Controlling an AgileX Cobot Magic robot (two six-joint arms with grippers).
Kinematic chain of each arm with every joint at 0, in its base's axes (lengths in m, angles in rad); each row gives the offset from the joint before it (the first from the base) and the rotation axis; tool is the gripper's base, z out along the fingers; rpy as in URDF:
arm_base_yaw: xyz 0 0 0.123 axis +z
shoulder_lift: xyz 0 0 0 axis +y
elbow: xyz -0.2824 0 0.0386 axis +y
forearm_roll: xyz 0.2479 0 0.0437 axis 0.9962 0 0.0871
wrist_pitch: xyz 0 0 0 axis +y
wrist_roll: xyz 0.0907 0 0.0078 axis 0.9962 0 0.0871
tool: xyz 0 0 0 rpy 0 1.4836 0
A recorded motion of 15 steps. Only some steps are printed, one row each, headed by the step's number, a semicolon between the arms.
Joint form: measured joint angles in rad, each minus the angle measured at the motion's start. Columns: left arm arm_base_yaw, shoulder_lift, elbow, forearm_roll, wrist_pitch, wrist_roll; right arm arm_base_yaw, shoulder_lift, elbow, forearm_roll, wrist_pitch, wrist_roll.
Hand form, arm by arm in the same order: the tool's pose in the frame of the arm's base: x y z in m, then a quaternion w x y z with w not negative. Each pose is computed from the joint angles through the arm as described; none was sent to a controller.
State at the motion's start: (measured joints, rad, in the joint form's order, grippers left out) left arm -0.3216 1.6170 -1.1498 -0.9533 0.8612 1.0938; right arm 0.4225 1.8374 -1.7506 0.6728 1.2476 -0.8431
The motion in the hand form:
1: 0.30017 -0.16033 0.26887 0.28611 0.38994 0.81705 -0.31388; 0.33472 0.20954 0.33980 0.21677 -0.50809 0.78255 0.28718
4: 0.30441 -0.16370 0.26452 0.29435 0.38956 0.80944 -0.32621; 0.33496 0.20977 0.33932 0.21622 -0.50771 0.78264 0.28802
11: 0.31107 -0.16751 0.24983 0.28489 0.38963 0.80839 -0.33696; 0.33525 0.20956 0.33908 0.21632 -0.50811 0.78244 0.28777
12: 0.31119 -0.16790 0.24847 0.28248 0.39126 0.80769 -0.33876; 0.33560 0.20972 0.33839 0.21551 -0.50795 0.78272 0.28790
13: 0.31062 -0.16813 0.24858 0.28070 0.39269 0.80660 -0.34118; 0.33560 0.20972 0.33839 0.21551 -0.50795 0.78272 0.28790
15: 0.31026 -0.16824 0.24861 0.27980 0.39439 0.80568 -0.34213; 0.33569 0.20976 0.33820 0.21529 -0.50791 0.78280 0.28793
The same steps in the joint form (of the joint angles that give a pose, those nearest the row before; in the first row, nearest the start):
1: 0.0000 0.0123 0.0000 -0.0269 -0.0041 0.0284; 0.0000 0.0000 0.0000 0.0007 0.0000 0.0000
4: 0.0000 0.0347 0.0000 -0.0869 -0.0106 0.0855; 0.0000 0.0014 0.0000 0.0023 0.0000 0.0000
11: 0.0000 0.0840 0.0000 -0.1288 -0.0085 0.1340; -0.0008 0.0021 0.0000 0.0023 0.0000 -0.0019
12: 0.0000 0.0883 0.0000 -0.1309 -0.0037 0.1387; -0.0008 0.0038 0.0000 0.0023 0.0000 -0.0019
13: 0.0000 0.0883 0.0000 -0.1322 0.0032 0.1402; -0.0008 0.0038 0.0000 0.0023 0.0000 -0.0019
15: 0.0000 0.0883 0.0000 -0.1322 0.0073 0.1425; -0.0008 0.0043 0.0000 0.0023 0.0000 -0.0019

